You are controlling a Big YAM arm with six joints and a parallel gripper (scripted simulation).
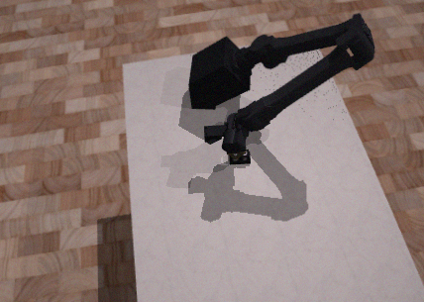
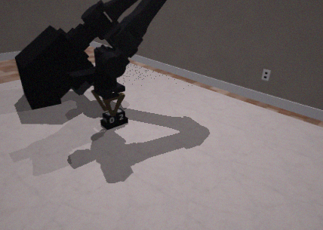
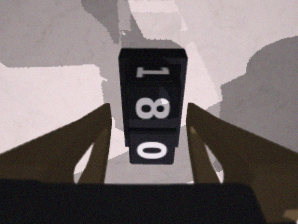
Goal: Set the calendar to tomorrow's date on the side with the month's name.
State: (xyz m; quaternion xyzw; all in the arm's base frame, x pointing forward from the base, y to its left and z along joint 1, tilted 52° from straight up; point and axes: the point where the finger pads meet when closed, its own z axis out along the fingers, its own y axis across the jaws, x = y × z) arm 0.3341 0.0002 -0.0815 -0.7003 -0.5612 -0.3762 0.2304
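My hand is 30 mm above the black digit cube. From my hand the other things lie so: black tray: 20 mm to the left, 40 mm below.
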